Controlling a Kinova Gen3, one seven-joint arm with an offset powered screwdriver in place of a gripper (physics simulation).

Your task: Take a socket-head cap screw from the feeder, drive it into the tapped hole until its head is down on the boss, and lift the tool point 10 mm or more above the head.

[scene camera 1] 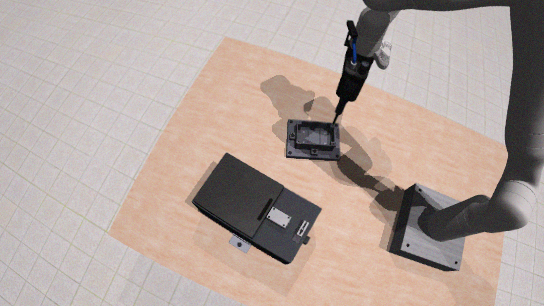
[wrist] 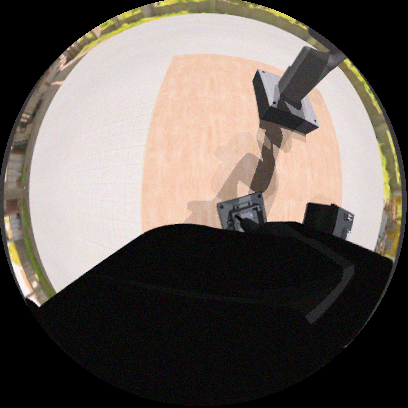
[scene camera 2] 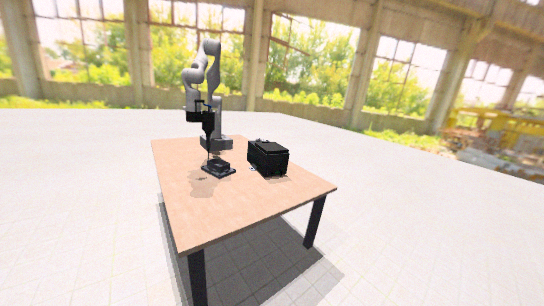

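My screwdriver (scene camera 1: 334,123) (scene camera 2: 208,158) (wrist: 237,216) points down, with its thin tip at the back right corner of the dark housing in scene camera 1. The housing (scene camera 1: 314,147) (scene camera 2: 218,165) is a raised open box on a flat flanged plate (scene camera 1: 299,154) (wrist: 227,206). Whether the tip touches the corner boss or stands above it is too small to tell. No screw can be made out at the tip, and the tapped hole under it is hidden. The black screw feeder (scene camera 1: 240,190) (scene camera 2: 270,160) (wrist: 319,218) stands apart from the housing, with a pale plate (scene camera 1: 279,217) on its lower step.
The wooden table (scene camera 1: 175,200) (scene camera 2: 240,210) (wrist: 185,125) bears everything. The arm's square metal base (scene camera 1: 440,255) (scene camera 2: 216,144) (wrist: 285,120) stands at the right in scene camera 1. A small grey tab (scene camera 1: 240,244) juts from the feeder's side. Arm shadows fall around the housing.
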